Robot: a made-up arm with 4 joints. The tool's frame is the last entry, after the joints. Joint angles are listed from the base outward. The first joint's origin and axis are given. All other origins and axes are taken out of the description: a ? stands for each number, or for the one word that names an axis. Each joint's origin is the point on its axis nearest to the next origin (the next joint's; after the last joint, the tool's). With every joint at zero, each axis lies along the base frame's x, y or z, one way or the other. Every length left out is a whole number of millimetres.
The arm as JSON. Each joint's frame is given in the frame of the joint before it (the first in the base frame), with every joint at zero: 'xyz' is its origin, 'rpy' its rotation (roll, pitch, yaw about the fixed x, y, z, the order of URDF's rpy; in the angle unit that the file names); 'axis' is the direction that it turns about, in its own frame. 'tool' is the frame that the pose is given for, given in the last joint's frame.
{
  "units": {
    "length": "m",
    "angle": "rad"
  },
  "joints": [
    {
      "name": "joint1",
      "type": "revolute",
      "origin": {
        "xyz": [
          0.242,
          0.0,
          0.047
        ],
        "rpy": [
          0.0,
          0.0,
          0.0
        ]
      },
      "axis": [
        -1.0,
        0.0,
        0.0
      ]
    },
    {
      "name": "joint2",
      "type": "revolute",
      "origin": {
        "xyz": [
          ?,
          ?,
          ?
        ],
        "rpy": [
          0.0,
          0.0,
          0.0
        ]
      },
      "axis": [
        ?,
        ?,
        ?
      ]
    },
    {
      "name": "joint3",
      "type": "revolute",
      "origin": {
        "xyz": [
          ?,
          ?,
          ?
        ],
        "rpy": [
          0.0,
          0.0,
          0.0
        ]
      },
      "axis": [
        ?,
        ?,
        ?
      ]
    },
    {
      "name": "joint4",
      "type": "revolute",
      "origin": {
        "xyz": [
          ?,
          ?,
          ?
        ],
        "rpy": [
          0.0,
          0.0,
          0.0
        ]
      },
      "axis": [
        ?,
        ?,
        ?
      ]
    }
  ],
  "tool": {
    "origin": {
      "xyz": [
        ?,
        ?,
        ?
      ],
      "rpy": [
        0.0,
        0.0,
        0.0
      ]
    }
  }
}
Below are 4 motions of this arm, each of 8 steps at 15 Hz.
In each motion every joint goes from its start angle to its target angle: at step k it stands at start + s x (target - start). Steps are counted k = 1, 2, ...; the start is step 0. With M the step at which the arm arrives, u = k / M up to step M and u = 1 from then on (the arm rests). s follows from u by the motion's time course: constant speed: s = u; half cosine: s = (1 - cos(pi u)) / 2; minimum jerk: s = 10 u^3 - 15 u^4 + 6 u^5.
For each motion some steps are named. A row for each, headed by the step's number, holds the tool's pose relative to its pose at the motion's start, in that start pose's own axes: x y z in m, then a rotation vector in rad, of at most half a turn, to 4 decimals.
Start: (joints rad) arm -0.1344 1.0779 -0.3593 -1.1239
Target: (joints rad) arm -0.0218 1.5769 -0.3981 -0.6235
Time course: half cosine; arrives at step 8
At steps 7, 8:
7: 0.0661 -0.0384 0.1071 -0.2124 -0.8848 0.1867
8: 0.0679 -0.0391 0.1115 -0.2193 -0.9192 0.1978

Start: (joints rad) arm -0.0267 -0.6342 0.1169 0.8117
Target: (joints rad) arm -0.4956 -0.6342 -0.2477 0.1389
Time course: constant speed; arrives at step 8
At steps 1, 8:
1: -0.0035 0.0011 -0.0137 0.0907 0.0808 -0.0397
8: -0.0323 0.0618 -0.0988 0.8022 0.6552 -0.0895

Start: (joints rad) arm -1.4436 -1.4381 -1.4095 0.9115
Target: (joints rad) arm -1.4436 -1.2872 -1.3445 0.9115
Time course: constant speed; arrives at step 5
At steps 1, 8:
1: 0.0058 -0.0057 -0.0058 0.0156 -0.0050 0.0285
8: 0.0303 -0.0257 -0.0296 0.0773 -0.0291 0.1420

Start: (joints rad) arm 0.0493 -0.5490 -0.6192 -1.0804
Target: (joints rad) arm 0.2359 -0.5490 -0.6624 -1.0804
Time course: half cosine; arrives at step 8
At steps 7, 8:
7: -0.0201 -0.0247 0.0062 0.0137 -0.0559 -0.1338
8: -0.0210 -0.0256 0.0064 0.0142 -0.0582 -0.1391

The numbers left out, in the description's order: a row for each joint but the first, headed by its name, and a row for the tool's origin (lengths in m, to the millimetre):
joint2: xyz 0.0 0.071 -0.082, axis 0.0 -1.0 0.0
joint3: xyz -0.21 0.0 -0.114, axis -1.0 0.0 0.0
joint4: xyz 0.0 -0.16 -0.027, axis 0.0 -1.0 0.0
tool: xyz 0.045 0.0 0.032

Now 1 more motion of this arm.
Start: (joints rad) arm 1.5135 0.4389 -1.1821 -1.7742
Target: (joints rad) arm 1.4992 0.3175 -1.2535 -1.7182
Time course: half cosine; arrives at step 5
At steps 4, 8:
4: 0.0106 0.0287 -0.0260 0.0894 -0.0168 0.0938
8: 0.0116 0.0319 -0.0286 0.0992 -0.0189 0.1035

